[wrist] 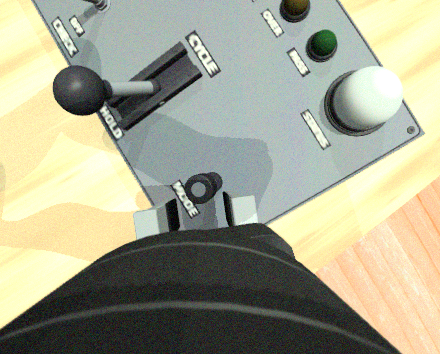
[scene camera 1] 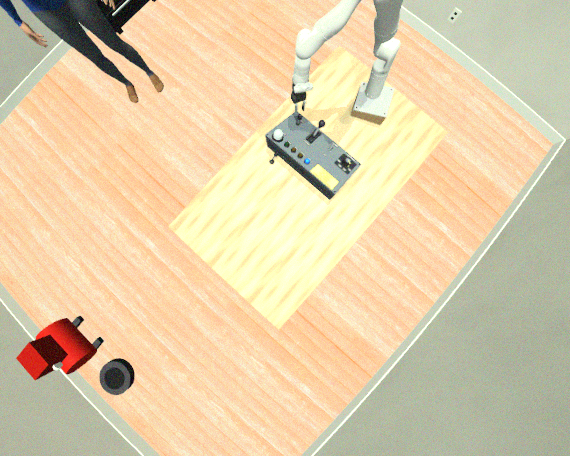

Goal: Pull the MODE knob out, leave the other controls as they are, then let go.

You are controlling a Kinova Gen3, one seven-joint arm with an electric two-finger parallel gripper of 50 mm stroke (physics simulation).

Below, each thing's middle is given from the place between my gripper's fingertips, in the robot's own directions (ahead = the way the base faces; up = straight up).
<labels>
Now: hand 50 mm above the mode knob (wrist: 199,189), 10 mm to the right of it and 10 mm short of it. From my hand the other things lie so: grey control box (scene camera 1: 310,157) (190 mm to the left, 120 mm ahead, 70 mm below); then black-balled lever (wrist: 80,91) (130 mm to the left, 30 mm below, 10 mm behind).
</labels>
